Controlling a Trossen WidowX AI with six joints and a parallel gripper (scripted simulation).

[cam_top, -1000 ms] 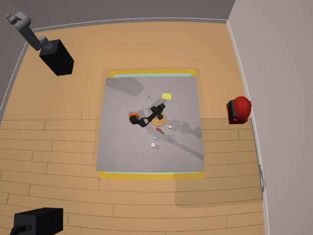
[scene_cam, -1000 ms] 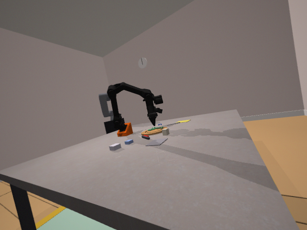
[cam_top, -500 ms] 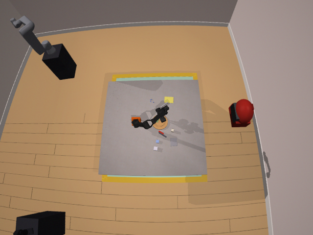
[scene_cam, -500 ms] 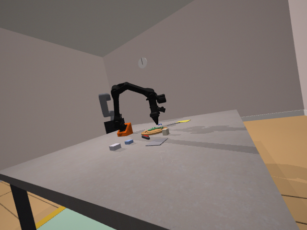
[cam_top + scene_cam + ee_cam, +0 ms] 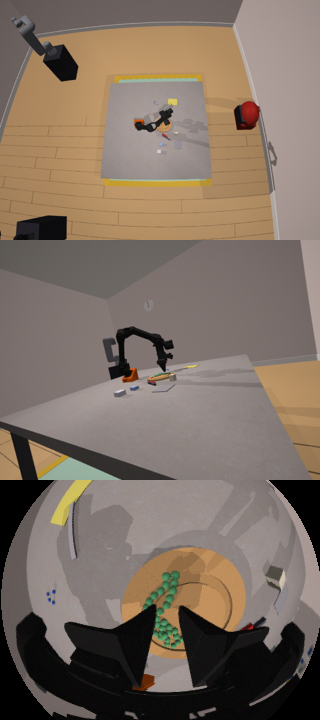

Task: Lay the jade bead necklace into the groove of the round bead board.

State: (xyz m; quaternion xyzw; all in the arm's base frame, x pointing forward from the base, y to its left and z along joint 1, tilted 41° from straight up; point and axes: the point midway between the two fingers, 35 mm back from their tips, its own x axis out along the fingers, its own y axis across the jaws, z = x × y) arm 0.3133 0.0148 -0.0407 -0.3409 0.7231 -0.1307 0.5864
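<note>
Now: gripper tip 20 mm past the round wooden bead board, 50 mm to the left of it and 20 mm above it. Round my gripper tip: beige cube (130 mm ahead, 180 mm to the right, 10 mm below); then red-handled tool (200 mm to the right, 30 mm below); then yellow sheet (130 mm ahead, 260 mm to the left, 30 mm below).
</note>
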